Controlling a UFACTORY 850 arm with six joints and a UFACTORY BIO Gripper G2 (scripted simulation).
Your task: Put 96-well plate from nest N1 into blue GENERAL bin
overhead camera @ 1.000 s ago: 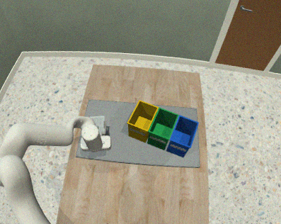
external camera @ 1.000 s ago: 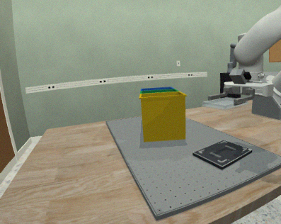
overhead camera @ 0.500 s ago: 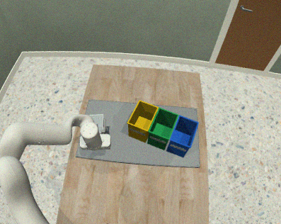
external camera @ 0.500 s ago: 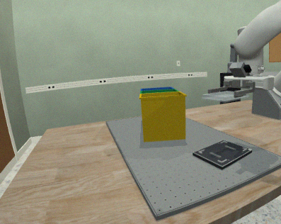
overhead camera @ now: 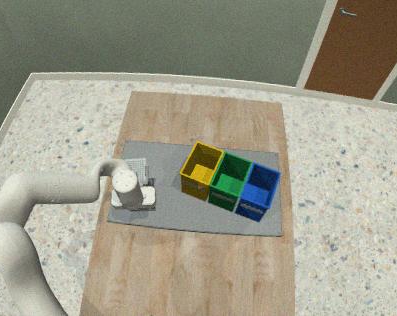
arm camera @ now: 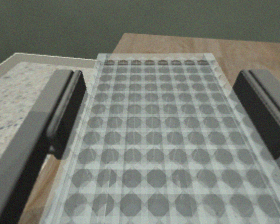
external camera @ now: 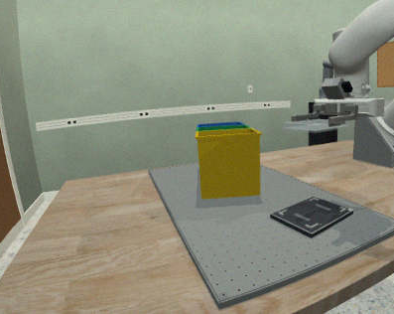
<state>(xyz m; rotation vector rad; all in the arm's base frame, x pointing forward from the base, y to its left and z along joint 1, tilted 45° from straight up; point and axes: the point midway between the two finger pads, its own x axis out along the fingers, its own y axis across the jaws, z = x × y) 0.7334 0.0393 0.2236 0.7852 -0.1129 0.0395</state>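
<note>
The blue bin is 4 cm behind my hand, 51 cm to the right of it and 13 cm below it. The rest, counted from my hand: yellow bin: 7 cm ahead, 27 cm to the right, 13 cm below; black plate nest: 22 cm below; clear 96-well plate: 1 cm below.
</note>
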